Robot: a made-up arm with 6 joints. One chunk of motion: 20 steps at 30 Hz.
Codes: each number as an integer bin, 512 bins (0 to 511) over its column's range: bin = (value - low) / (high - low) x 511, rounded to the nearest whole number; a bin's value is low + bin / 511 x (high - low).
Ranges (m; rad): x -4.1..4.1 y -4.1..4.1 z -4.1..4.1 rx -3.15..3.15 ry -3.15..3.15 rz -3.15..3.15
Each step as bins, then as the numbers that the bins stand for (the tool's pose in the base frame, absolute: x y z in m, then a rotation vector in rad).
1 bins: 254 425 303 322 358 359
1 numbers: -0.0241 2.7200 0.7622 0.8199 1.2637 1.2760
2 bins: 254 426 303 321 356 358
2 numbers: -0.0241 2.7360 0.7622 0.8075 1.2390 1.2637
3 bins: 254 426 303 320 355 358
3 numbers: -0.0241 2.7360 0.7622 0.7952 1.2267 1.2637
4 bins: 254 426 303 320 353 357
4 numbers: -0.0241 2.7360 0.7622 0.7952 1.2021 1.2514
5 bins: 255 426 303 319 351 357
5 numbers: -0.0080 2.7360 0.7622 0.7829 1.1774 1.2514
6 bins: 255 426 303 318 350 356
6 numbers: -0.0080 2.7360 0.7622 0.7705 1.1651 1.2390
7 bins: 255 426 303 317 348 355
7 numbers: -0.0080 2.7360 0.7622 0.7582 1.1404 1.2267
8 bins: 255 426 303 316 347 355
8 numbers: -0.0080 2.7360 0.7622 0.7459 1.1281 1.2267
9 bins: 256 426 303 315 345 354
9 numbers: 0.0080 2.7360 0.7622 0.7336 1.1034 1.2144
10 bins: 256 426 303 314 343 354
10 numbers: 0.0080 2.7360 0.7622 0.7212 1.0788 1.2144
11 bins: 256 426 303 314 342 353
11 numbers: 0.0080 2.7360 0.7622 0.7212 1.0664 1.2021
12 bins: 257 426 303 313 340 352
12 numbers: 0.0241 2.7360 0.7622 0.7089 1.0418 1.1897
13 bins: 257 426 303 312 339 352
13 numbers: 0.0241 2.7360 0.7622 0.6966 1.0295 1.1897
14 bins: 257 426 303 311 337 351
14 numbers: 0.0241 2.7360 0.7622 0.6842 1.0048 1.1774
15 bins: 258 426 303 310 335 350
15 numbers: 0.0401 2.7360 0.7622 0.6719 0.9801 1.1651
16 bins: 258 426 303 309 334 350
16 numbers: 0.0401 2.7360 0.7622 0.6596 0.9678 1.1651
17 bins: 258 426 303 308 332 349
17 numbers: 0.0401 2.7360 0.7622 0.6473 0.9432 1.1527
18 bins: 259 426 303 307 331 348
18 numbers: 0.0562 2.7360 0.7622 0.6349 0.9308 1.1404
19 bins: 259 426 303 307 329 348
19 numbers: 0.0562 2.7360 0.7622 0.6349 0.9062 1.1404
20 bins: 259 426 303 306 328 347
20 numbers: 0.0562 2.7360 0.7622 0.6226 0.8938 1.1281
